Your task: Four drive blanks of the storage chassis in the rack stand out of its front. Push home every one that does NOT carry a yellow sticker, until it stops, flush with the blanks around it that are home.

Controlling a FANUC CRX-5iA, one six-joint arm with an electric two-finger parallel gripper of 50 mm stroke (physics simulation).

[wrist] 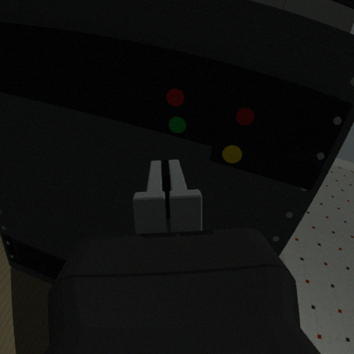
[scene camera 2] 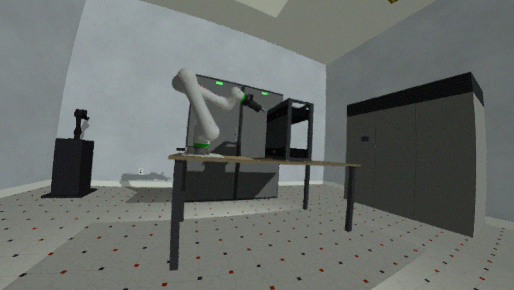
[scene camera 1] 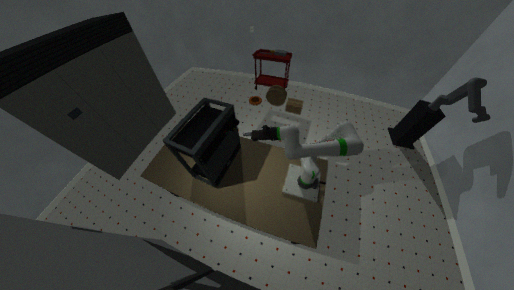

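Where they show: gripper, fingertip midpoint: (scene camera 2: pixel 265 110) (scene camera 1: pixel 243 134); arm's base, link origin: (scene camera 2: pixel 200 154) (scene camera 1: pixel 305 181).
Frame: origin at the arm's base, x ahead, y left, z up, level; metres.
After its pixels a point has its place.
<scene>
The rack (scene camera 1: pixel 178 148) @(x 0.909, y 0.264, z 0.572 m) (scene camera 2: pixel 289 131) @(x 0.736, y -0.222, z 0.260 m) stands upright on the table. In the wrist view the storage chassis (wrist: pixel 100 70) is a very dark band across its front. A left red sticker (wrist: pixel 175 97) sits above a green sticker (wrist: pixel 177 124); a right red sticker (wrist: pixel 245 116) sits above a yellow sticker (wrist: pixel 232 154). The outlines of the blanks, and how far each stands out, are too dark to tell. My gripper (scene camera 1: pixel 245 134) @(x 0.573, y -0.034, z 0.465 m) (scene camera 2: pixel 264 110) @(x 0.573, y -0.034, z 0.465 m) (wrist: pixel 165 177) is shut and empty, pointing at the rack's front from a short way off. In the wrist view its fingertips show below the green sticker.
The rack and the arm's base (scene camera 1: pixel 295 189) @(x 0.079, y 0.100, z 0.007 m) share the wooden table (scene camera 1: pixel 250 200) @(x 0.445, y 0.297, z -0.012 m) (scene camera 2: pixel 320 162) @(x 1.140, y -0.250, z -0.012 m). A tall cabinet (scene camera 1: pixel 100 115) (scene camera 2: pixel 410 160) stands behind the rack. A red cart (scene camera 1: pixel 272 56) and a cardboard box (scene camera 1: pixel 294 106) are beyond the table. Another arm stands on a dark pedestal (scene camera 1: pixel 417 125) (scene camera 2: pixel 72 167).
</scene>
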